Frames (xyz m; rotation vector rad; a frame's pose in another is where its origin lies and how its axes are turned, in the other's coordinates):
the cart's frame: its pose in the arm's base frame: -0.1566 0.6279 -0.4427 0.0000 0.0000 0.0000
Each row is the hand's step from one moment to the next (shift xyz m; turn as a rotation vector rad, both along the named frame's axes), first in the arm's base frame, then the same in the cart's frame.
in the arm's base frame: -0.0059 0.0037 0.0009 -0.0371 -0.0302 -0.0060
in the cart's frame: -0.0059 0.0037 0.0009 -0.0371 -0.0302 -0.0060
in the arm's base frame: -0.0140 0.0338 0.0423 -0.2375 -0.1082 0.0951
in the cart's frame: -0.0140 0.0338 0.0423 -0.2375 -0.1082 0.0951
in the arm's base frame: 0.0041 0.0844 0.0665 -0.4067 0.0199 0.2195
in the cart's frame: 0.0041 0.0844 0.0665 -0.4067 0.0199 0.2195
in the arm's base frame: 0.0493 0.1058 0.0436 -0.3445 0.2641 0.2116
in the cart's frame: 0.0493 0.1058 0.0436 -0.3445 0.2641 0.2116
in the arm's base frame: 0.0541 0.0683 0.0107 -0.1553 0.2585 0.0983
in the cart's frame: 0.0541 0.0683 0.0107 -0.1553 0.2585 0.0983
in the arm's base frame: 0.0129 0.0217 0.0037 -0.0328 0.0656 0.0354
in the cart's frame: 0.0129 0.0217 0.0037 -0.0328 0.0656 0.0354
